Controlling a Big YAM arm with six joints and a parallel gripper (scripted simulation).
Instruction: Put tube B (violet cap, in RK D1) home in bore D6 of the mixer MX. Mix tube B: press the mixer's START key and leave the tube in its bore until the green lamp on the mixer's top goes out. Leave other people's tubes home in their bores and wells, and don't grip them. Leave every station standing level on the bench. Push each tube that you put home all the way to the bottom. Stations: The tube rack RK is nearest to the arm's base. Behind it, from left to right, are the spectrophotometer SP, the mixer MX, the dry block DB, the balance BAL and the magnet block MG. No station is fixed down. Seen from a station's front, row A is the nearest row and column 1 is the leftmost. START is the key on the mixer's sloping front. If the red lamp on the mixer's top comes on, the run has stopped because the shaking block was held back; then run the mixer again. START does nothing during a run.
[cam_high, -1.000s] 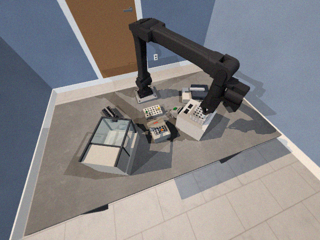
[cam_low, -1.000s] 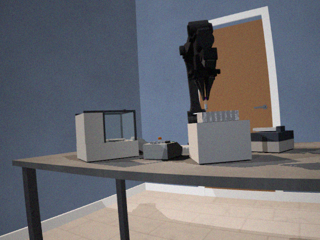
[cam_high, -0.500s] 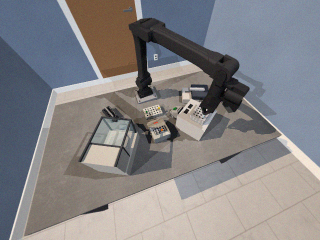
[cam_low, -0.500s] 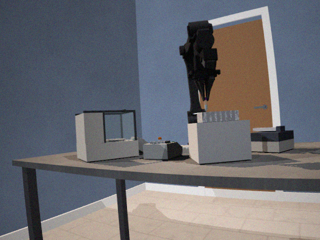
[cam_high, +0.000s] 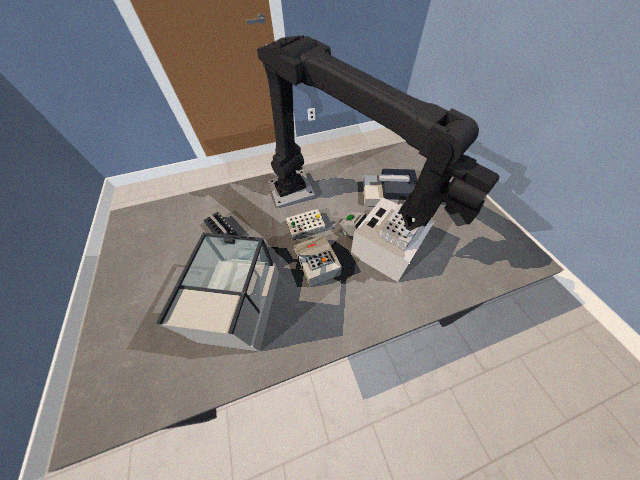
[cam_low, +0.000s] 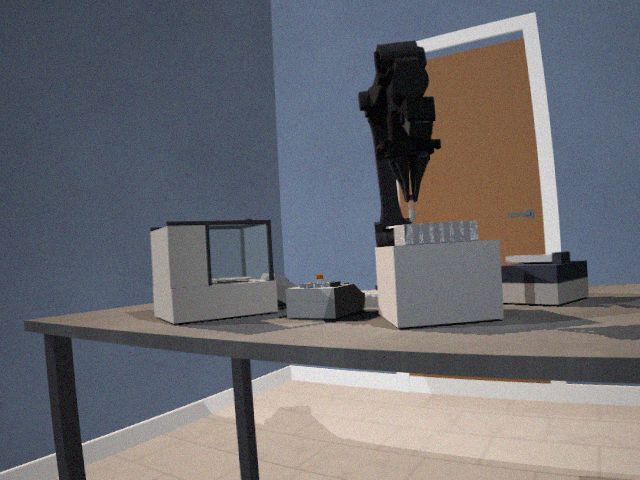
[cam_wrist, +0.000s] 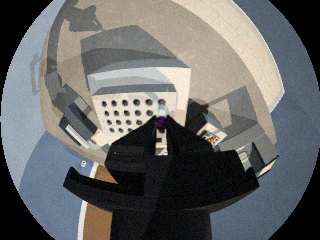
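Right now my hand is 2 cm above the tube B. Round my hand: green start key: 20 cm behind, 6 cm to the right, 15 cm below; then shaking block: 4 cm behind, 3 cm to the left, 6 cm below; then dry block DB: 11 cm behind, 23 cm to the right, 18 cm below.
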